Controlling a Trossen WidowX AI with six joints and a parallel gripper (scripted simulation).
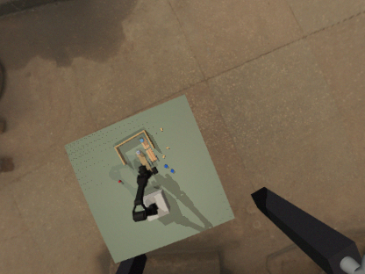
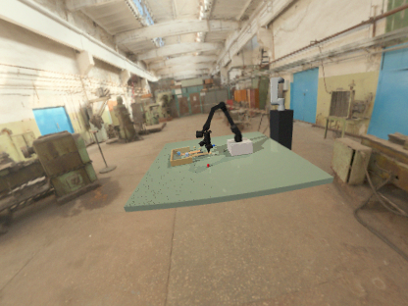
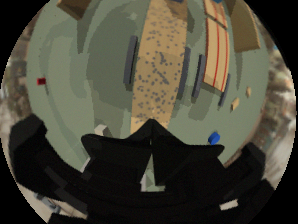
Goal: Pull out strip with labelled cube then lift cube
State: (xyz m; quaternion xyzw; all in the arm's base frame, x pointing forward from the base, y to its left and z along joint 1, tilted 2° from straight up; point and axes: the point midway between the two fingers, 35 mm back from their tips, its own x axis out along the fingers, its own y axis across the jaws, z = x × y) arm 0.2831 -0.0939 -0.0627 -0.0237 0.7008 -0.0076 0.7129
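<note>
Right now the white labelled cube is 210 mm ahead of my gripper tip and 20 mm above it.
</note>
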